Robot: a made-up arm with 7 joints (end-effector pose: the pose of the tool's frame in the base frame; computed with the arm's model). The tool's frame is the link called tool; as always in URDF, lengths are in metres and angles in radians. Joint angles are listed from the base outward.
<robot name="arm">
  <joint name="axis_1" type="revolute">
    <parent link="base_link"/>
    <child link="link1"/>
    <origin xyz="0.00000 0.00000 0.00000"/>
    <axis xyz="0 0.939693 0.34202"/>
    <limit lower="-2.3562" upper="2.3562"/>
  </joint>
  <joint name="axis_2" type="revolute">
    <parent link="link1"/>
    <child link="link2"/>
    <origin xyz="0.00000 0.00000 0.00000"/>
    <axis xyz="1 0 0"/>
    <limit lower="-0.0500" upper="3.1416"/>
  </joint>
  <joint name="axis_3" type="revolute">
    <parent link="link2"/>
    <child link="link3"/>
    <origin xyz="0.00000 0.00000 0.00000"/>
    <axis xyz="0 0 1"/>
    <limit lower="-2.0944" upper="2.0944"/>
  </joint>
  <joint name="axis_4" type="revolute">
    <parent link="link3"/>
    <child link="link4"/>
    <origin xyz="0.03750 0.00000 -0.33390"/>
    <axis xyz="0 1 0"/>
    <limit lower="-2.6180" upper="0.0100"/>
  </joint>
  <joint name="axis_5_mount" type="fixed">
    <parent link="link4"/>
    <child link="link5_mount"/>
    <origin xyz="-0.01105 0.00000 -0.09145"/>
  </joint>
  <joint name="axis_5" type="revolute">
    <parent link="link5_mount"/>
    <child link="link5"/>
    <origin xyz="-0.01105 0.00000 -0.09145"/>
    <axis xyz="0 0 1"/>
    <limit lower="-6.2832" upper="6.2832"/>
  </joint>
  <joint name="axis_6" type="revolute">
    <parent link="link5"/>
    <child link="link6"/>
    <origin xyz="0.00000 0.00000 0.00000"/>
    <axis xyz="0 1 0"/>
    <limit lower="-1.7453" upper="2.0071"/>
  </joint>
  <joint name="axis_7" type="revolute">
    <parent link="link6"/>
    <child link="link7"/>
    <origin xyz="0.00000 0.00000 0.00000"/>
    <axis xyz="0 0 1"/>
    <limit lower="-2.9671" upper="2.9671"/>
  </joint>
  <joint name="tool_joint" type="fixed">
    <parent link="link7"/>
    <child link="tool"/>
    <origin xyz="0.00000 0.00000 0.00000"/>
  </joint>
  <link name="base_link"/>
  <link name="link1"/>
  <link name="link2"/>
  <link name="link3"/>
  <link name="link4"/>
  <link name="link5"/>
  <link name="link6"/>
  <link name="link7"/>
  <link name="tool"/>
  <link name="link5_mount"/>
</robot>
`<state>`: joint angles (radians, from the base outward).
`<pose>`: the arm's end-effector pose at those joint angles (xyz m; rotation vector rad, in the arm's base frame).
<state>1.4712 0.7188 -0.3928 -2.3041 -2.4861 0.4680 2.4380</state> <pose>-0.2201 0.0816 -0.1796 0.0726 -1.0901 -0.2659</pose>
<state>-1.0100 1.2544 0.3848 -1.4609 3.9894 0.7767 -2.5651</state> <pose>0.2492 0.2975 0.1943 0.5630 2.6407 0.3222</pose>
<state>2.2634 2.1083 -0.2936 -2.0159 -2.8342 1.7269 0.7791</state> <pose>-0.1364 0.3163 -0.0452 0.3348 -1.7395 -1.9415</pose>
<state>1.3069 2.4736 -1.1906 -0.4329 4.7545 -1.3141 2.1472</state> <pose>0.1958 0.4445 0.1796 1.1315 2.3126 0.1132</pose>
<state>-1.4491 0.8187 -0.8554 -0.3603 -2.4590 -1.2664 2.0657</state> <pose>0.4880 0.1687 0.0551 0.7699 -0.0501 -0.9312</pose>
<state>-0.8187 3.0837 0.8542 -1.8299 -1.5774 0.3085 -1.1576</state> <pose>-0.1561 -0.1460 0.3128 -0.9720 -1.4543 -1.2434</pose>
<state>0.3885 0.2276 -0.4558 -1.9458 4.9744 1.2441 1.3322</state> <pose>0.0756 -0.0095 -0.3513 0.7233 -1.1687 0.5436</pose>
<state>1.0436 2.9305 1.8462 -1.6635 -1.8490 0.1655 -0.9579</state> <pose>0.3158 -0.0873 0.2381 -1.7581 -0.3932 -0.1645</pose>
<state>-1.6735 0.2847 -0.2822 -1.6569 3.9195 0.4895 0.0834</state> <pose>0.3119 -0.1626 0.2027 -2.2640 1.3891 -0.4596</pose>
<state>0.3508 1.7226 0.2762 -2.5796 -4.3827 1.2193 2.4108</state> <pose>0.1401 0.1998 0.0223 -0.1690 0.3297 1.5379</pose>
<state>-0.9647 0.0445 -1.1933 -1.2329 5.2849 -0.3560 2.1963</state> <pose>0.3218 -0.2408 -0.2283 -1.2467 -0.7868 -1.0920</pose>
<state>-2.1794 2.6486 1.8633 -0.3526 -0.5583 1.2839 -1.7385</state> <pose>-0.3140 0.3963 -0.1185 0.8211 -1.7346 1.0721</pose>
